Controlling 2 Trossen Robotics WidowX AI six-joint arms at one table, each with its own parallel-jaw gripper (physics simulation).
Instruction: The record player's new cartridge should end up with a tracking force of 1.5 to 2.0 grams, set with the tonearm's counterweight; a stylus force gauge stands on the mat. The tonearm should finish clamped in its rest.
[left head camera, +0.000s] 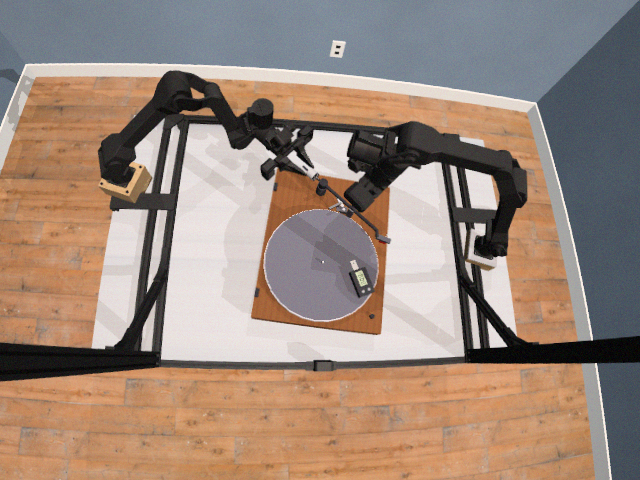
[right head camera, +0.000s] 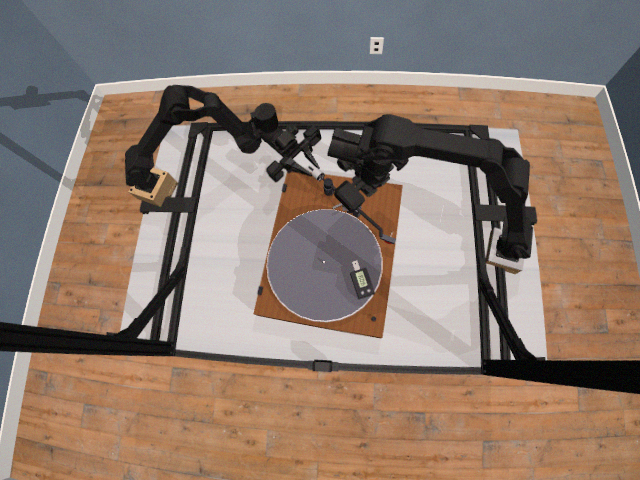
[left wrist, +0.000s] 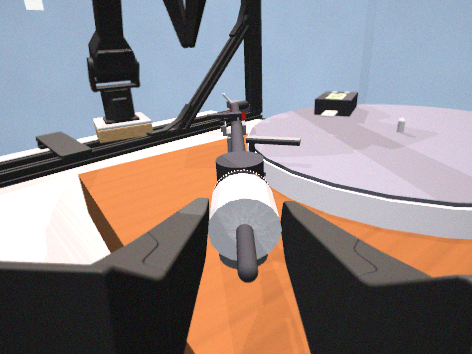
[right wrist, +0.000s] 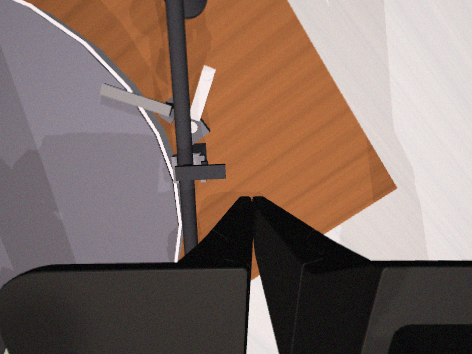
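Seen in the pictures: left gripper, fingertip midpoint: (left head camera: 310, 171) (right head camera: 315, 171) (left wrist: 245, 211); right gripper, fingertip midpoint: (left head camera: 366, 191) (right head camera: 366, 189) (left wrist: 188, 47) (right wrist: 250, 207); left arm's base, origin of the base link: (left head camera: 121, 175) (right head camera: 147, 181); right arm's base, origin of the base link: (left head camera: 484, 247) (right head camera: 508, 248) (left wrist: 121, 119).
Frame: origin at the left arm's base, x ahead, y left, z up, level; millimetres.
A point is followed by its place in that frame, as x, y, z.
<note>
My left gripper (left wrist: 245, 211) @(502, 161, 44) has its fingers on either side of the pale tonearm counterweight (left head camera: 311, 173) @(507, 153, 50) (right head camera: 315, 173) @(505, 153, 50) (left wrist: 245, 222) @(498, 163, 43) and is shut on it, at the tonearm's rear end. The dark tonearm (left head camera: 364, 215) @(684, 112, -11) (right head camera: 371, 220) @(688, 74, 43) (right wrist: 181, 75) @(595, 119, 43) lies beside the platter; its headshell with a red cartridge (left head camera: 383, 240) @(743, 37, 37) is off the mat. In the right wrist view a dark bar (right wrist: 212, 171) @(647, 111, 48) crosses over the tonearm at the rest. My right gripper (right wrist: 250, 207) @(656, 125, 99) is shut and empty, above and beside the tonearm. The stylus gauge (left head camera: 360, 279) @(709, -83, 36) (right head camera: 361, 281) @(713, -84, 36) (left wrist: 336, 105) @(691, -62, 29) stands on the mat (left head camera: 305, 284) @(581, -133, 15); its digits are unreadable.
The wooden plinth (left head camera: 268, 310) @(512, -220, -11) (right head camera: 273, 315) @(527, -234, -11) (right wrist: 300, 125) @(657, 176, -11) carries the platter. A light cueing lever (right wrist: 203, 92) @(605, 123, 6) and a grey lift bar (right wrist: 135, 100) @(594, 90, 38) sit by the tonearm. The spindle (left wrist: 401, 125) @(604, -62, 22) sticks up from the platter. A black frame surrounds the white table top (left head camera: 206, 310) @(352, -264, -76).
</note>
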